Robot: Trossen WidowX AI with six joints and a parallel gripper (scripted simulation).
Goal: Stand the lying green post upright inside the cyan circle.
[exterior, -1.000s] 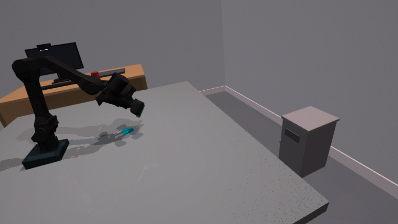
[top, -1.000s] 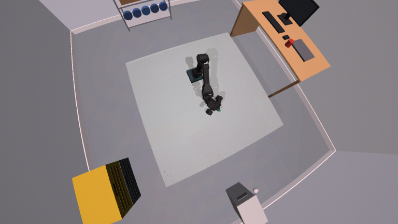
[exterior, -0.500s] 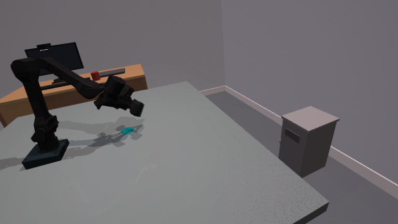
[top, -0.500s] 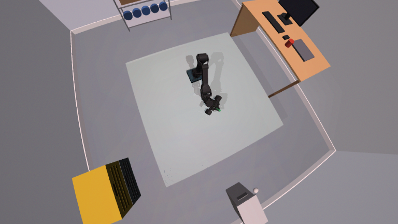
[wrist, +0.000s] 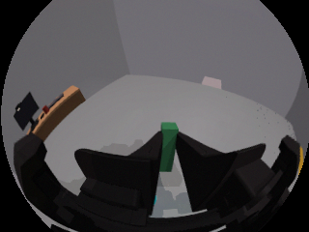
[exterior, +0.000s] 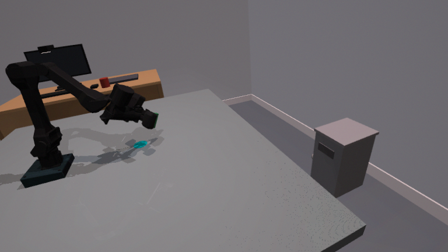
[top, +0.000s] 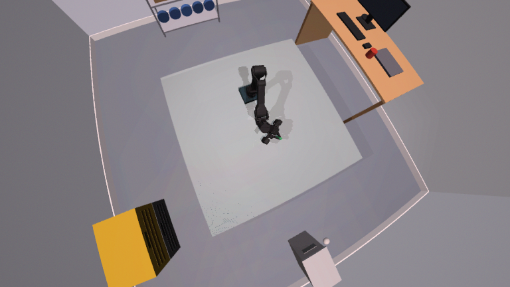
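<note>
My gripper tip is 12 cm above the cyan circle, 9 cm past it and 2 cm to the right of it. The rest, counted from my gripper tip: green post: 2 cm below, 1 cm behind.
</note>
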